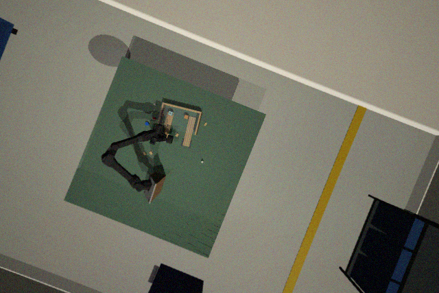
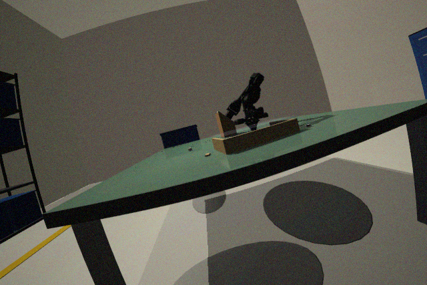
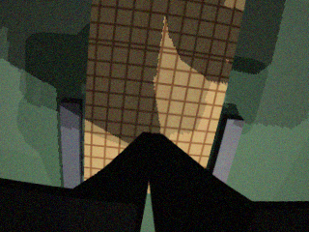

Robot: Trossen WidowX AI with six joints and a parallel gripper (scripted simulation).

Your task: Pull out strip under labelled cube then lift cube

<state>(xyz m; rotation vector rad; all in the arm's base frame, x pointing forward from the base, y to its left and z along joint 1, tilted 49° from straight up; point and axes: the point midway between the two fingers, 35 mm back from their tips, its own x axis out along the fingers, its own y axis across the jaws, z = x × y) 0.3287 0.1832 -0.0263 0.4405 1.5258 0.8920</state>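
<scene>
Right now my gripper tip is 9 cm short of the tan gridded strip and 2 cm to the right of it. The rest, counted from my gripper tip: red ball (10 cm ahead, 15 cm to the left, 1 cm above); then blue ball (3 cm ahead, 18 cm to the left); then pale blue cube marked r (20 cm ahead, 4 cm to the left, 1 cm above).
</scene>
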